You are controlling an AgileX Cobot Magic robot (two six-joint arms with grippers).
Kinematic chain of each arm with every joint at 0, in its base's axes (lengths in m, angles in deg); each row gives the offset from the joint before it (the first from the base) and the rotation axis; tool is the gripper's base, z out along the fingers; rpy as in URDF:
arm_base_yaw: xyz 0 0 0.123 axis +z
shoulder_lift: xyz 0 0 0 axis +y
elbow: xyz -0.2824 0 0.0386 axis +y
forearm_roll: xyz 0.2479 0 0.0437 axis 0.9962 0 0.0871
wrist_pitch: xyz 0 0 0 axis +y
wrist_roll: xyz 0.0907 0 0.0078 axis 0.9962 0 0.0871
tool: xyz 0 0 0 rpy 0 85 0
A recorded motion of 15 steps. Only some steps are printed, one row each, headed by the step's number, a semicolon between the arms.
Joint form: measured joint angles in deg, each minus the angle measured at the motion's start. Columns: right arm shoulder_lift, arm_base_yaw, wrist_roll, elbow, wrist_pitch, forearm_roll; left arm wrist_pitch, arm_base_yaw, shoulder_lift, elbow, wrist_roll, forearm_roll.
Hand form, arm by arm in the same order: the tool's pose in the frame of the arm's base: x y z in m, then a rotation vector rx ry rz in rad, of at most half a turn. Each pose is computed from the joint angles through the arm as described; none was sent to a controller.
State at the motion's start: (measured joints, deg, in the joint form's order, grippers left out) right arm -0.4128 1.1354 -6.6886 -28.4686 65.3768 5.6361; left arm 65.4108 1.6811 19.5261 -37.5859 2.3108 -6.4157
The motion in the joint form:
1: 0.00 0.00 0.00 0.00 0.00 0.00; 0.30 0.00 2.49 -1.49 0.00 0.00
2: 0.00 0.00 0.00 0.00 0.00 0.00; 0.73 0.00 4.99 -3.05 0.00 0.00
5: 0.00 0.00 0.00 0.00 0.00 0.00; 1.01 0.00 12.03 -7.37 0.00 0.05
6: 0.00 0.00 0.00 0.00 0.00 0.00; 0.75 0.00 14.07 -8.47 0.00 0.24
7: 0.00 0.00 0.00 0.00 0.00 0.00; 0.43 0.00 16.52 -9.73 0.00 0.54
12: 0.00 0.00 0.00 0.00 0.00 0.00; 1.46 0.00 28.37 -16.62 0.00 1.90
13: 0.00 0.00 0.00 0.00 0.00 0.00; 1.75 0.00 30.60 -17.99 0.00 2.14
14: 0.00 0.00 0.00 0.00 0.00 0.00; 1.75 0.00 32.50 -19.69 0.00 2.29
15: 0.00 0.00 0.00 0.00 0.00 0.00; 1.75 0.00 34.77 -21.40 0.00 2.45
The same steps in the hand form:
1: -0.0095 0.0079 0.2702 -0.1540 2.1112 0.0615; 0.0427 -0.0080 0.3167 0.0100 2.3278 -0.1071
2: -0.0095 0.0079 0.2702 -0.1540 2.1112 0.0615; 0.0494 -0.0079 0.3221 0.0095 2.3516 -0.1086
5: -0.0095 0.0079 0.2702 -0.1540 2.1112 0.0615; 0.0715 -0.0072 0.3364 0.0067 2.4039 -0.1108
6: -0.0095 0.0079 0.2702 -0.1540 2.1112 0.0615; 0.0788 -0.0067 0.3396 0.0055 2.4159 -0.1073
7: -0.0095 0.0079 0.2702 -0.1540 2.1112 0.0615; 0.0880 -0.0059 0.3427 0.0042 2.4315 -0.1014
12: -0.0095 0.0079 0.2702 -0.1540 2.1112 0.0615; 0.1323 -0.0027 0.3542 0.0032 2.5374 -0.0767
13: -0.0095 0.0079 0.2702 -0.1540 2.1112 0.0615; 0.1411 -0.0021 0.3556 0.0033 2.5576 -0.0724
14: -0.0095 0.0079 0.2702 -0.1540 2.1112 0.0615; 0.1492 -0.0017 0.3594 0.0035 2.5613 -0.0691
15: -0.0095 0.0079 0.2702 -0.1540 2.1112 0.0615; 0.1589 -0.0011 0.3620 0.0035 2.5712 -0.0659

